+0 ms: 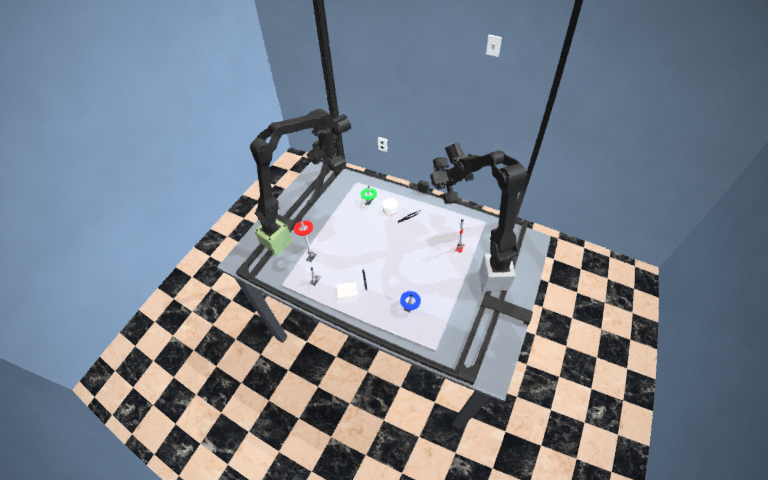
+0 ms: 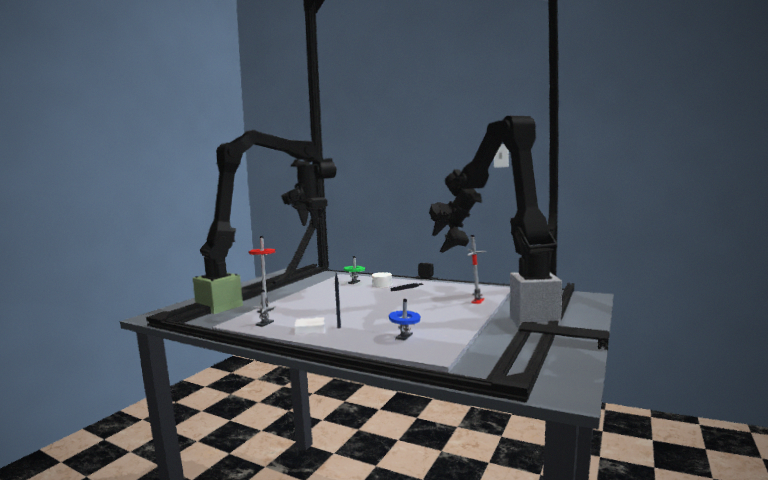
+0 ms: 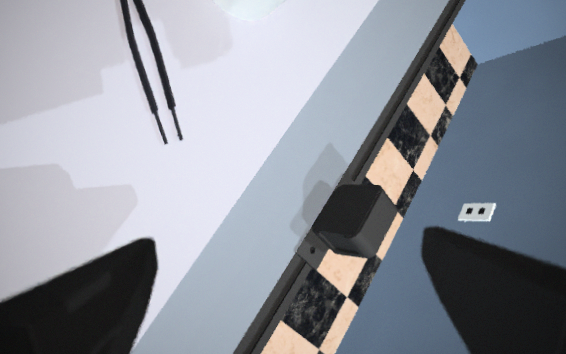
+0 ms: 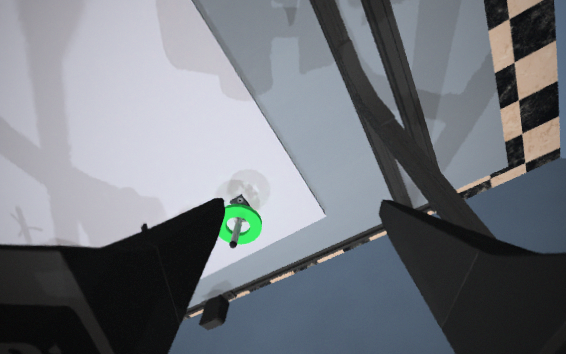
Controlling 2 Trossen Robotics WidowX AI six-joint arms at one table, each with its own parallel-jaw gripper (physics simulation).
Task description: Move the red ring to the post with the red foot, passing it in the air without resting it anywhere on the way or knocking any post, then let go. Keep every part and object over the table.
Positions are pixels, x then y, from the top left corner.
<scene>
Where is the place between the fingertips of the left gripper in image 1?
At 434, 187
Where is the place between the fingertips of the right gripper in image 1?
At 331, 169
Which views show the left gripper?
Image 1, image 2 and image 3 only.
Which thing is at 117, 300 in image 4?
The right gripper.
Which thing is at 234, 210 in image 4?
A green ring.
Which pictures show the right gripper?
Image 1, image 2 and image 4 only.
</scene>
